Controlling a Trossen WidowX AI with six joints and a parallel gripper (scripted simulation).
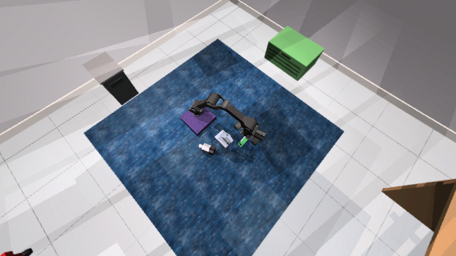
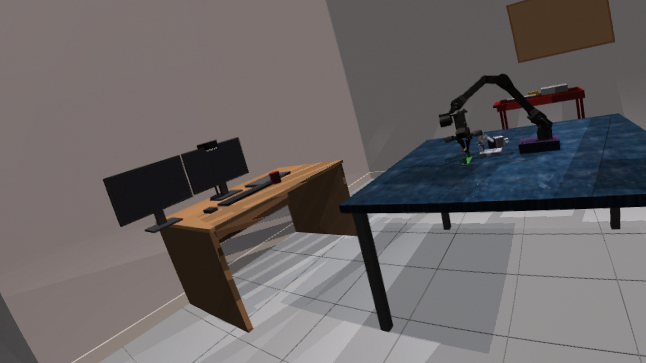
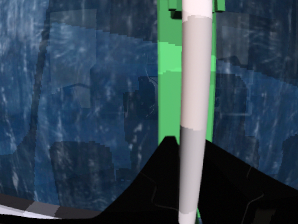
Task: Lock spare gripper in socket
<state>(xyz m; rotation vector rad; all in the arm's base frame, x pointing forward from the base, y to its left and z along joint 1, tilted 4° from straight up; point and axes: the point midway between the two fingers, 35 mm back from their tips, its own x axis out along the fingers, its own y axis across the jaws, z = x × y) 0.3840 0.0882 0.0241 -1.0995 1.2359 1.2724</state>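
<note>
My gripper tip is now 10 mm short of the green rest and 20 mm above it. From my gripper tip the other things lie so: mount 90 mm behind, 110 mm to the right, 10 mm above; spare gripper 140 mm behind, 240 mm to the right, 20 mm below.
</note>
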